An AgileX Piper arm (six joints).
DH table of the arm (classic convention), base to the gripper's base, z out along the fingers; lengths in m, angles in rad. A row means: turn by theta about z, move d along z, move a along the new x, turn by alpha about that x. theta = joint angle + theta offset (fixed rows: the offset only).
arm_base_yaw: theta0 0; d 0.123; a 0; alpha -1.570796
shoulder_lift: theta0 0.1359; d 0; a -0.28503; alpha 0
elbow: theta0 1.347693; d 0; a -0.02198; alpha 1.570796
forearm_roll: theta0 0; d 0.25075; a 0; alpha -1.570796
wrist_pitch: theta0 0; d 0; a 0; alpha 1.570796
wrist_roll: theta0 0; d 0.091; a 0; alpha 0
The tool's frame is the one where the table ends.
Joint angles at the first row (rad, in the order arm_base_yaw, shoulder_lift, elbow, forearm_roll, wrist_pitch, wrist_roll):
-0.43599, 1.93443, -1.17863, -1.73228, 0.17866, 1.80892
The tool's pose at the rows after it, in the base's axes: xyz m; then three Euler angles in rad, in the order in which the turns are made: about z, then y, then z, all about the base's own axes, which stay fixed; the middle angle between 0 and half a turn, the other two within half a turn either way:
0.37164 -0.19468 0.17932 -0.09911 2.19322 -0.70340
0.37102 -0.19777 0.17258 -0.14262 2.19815 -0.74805
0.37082 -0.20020 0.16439 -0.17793 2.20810 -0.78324
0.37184 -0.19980 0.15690 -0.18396 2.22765 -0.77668
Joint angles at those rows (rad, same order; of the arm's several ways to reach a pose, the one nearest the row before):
-0.43595, 1.94209, -1.17873, -1.73523, 0.21941, 1.79850
-0.43589, 1.96035, -1.17870, -1.73816, 0.25491, 1.78823
-0.43594, 1.98184, -1.17908, -1.73985, 0.28120, 1.78084
-0.43599, 1.99908, -1.17914, -1.74059, 0.27181, 1.77616

